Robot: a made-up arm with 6 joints.
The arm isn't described. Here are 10 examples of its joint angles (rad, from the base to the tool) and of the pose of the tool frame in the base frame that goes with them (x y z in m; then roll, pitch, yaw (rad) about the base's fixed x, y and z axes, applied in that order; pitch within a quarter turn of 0, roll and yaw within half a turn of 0).
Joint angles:
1: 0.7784 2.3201 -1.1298 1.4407 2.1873 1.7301
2: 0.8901 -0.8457 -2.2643 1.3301 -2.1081 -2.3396
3: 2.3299 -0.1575 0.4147 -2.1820 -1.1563 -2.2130
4: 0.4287 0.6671 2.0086 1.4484 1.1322 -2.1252
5: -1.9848 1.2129 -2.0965 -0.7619 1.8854 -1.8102
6: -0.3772 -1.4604 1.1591 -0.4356 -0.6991 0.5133
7: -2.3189 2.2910 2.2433 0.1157 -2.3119 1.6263
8: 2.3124 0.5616 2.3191 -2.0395 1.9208 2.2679
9: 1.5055 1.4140 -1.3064 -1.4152 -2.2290 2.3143
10: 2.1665 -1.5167 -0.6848 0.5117 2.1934 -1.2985
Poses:
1: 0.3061 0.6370 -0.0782 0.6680 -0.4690 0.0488
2: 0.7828 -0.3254 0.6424 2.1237 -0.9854 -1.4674
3: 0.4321 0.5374 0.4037 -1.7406 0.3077 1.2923
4: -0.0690 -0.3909 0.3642 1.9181 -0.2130 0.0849
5: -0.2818 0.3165 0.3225 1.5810 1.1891 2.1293
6: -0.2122 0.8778 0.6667 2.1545 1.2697 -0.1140
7: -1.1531 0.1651 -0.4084 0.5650 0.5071 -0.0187
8: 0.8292 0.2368 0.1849 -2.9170 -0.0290 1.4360
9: -0.6964 0.3659 0.4256 3.0952 -0.9861 -0.3502
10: 0.1098 -0.2964 0.2533 0.7656 0.3970 -2.9277
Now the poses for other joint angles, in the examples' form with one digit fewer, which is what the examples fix.
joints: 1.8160 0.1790 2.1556 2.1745 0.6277 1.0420
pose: 0.111 -0.431 0.778 -2.898 -0.747 0.902
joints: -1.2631 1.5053 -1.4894 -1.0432 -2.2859 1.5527
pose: 0.467 0.334 -0.452 0.114 0.169 -2.519
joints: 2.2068 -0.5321 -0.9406 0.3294 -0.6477 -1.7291
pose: -0.087 -0.588 -0.037 0.052 -0.387 -0.240
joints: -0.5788 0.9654 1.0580 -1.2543 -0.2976 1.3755
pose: -1.090 -0.451 0.141 -0.842 0.910 -1.299
